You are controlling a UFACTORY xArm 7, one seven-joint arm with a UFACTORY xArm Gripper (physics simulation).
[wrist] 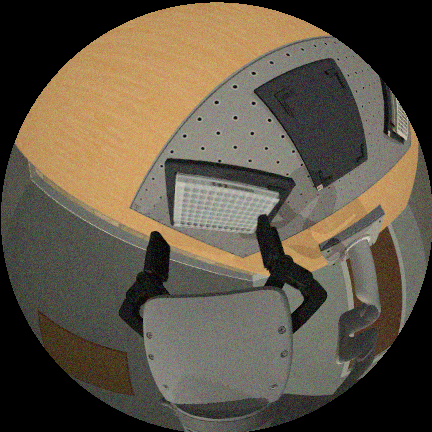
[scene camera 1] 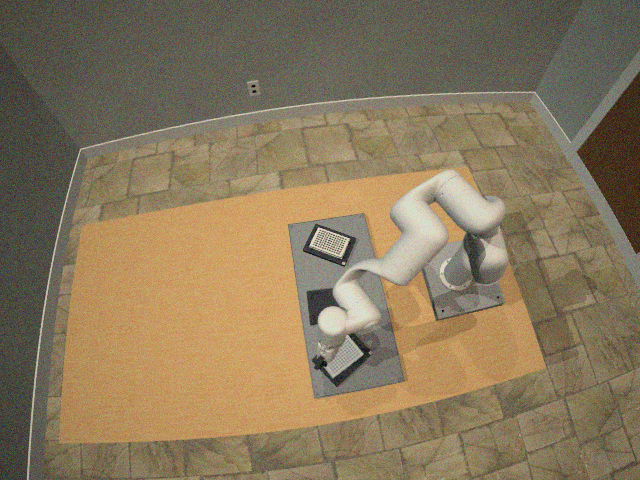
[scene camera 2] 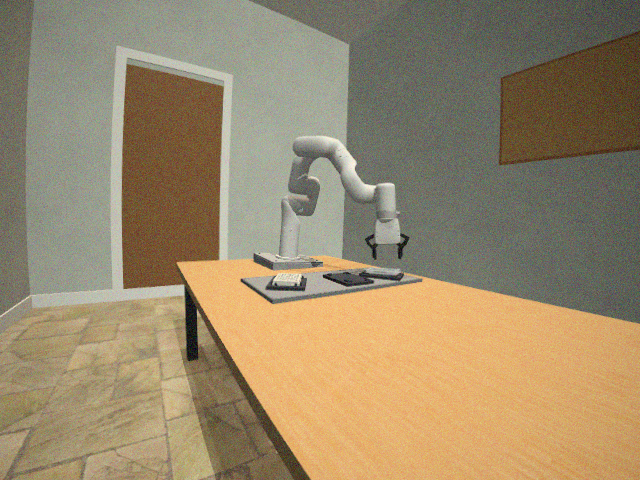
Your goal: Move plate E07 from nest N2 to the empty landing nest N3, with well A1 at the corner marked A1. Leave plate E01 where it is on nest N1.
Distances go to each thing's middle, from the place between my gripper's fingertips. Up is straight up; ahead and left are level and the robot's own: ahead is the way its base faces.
Scene:
The nest (wrist: 313,102) is 17 cm to the right of my hand and 7 cm below it.

